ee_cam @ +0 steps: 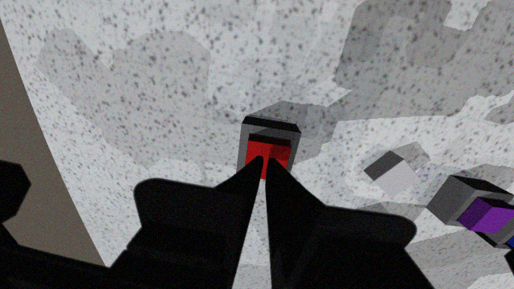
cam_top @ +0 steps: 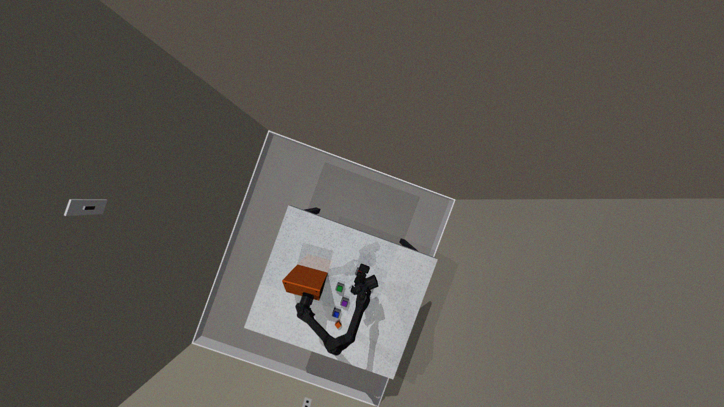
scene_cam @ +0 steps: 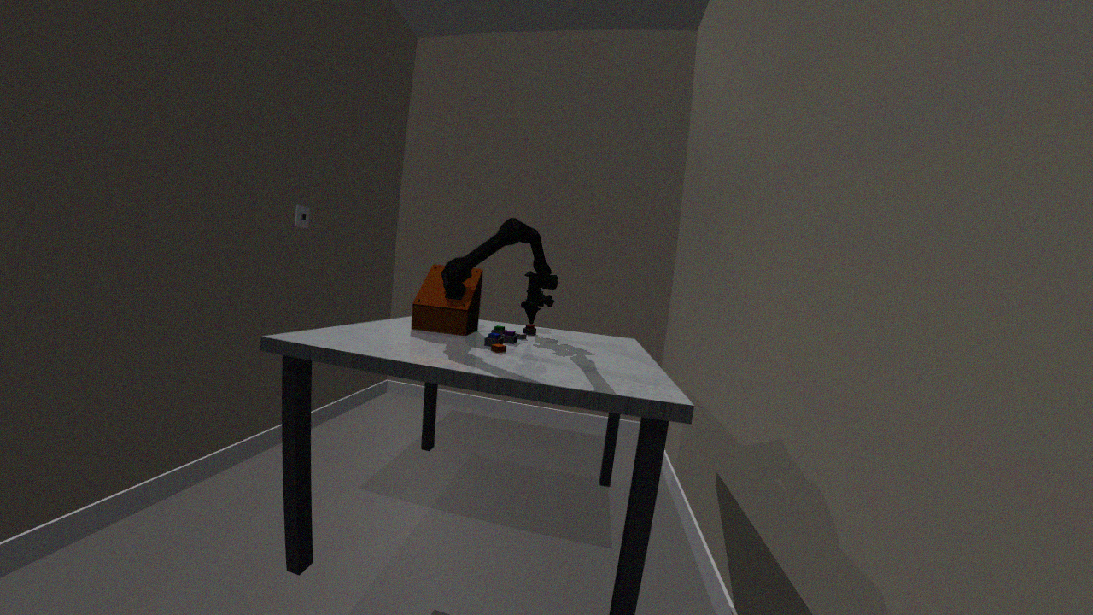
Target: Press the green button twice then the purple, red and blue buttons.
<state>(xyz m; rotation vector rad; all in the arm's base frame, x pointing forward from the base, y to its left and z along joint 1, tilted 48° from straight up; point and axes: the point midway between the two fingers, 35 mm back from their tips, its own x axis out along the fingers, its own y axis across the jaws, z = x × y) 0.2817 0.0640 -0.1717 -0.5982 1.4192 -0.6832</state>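
My gripper tip is 8 cm past the blue button, 32 cm to the left of it and 1 cm above it. Also, from my gripper tip: purple button: 4 cm behind, 23 cm to the right, 1 cm below; then red button: 1 cm below; then white block: 2 cm behind, 13 cm to the right, 4 cm below.
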